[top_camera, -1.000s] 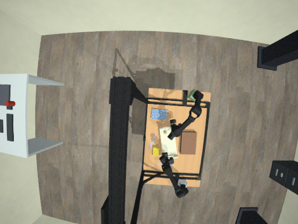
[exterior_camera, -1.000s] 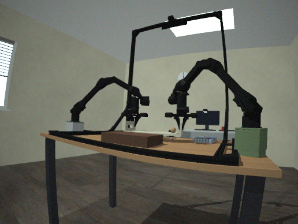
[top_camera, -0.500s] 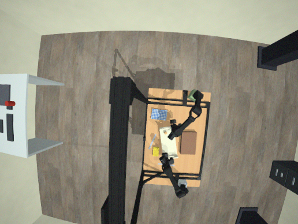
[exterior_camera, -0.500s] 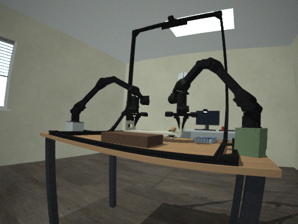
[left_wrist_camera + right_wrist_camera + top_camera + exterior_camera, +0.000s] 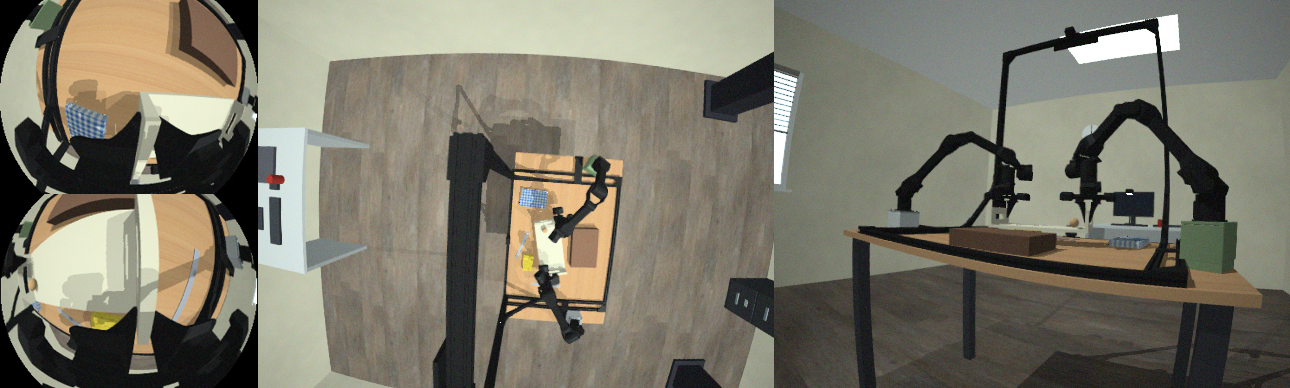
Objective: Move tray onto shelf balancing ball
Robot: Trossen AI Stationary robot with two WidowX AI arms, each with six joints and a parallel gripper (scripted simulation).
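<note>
My left hand is 7 cm past the orange ball, 8 cm to the left of it and 4 cm above it. The rest, counted from my left hand: white tray: 2 cm behind, 18 cm to the right, 4 cm below; then shelf: 22 cm ahead, 18 cm to the right, 8 cm below.
</note>
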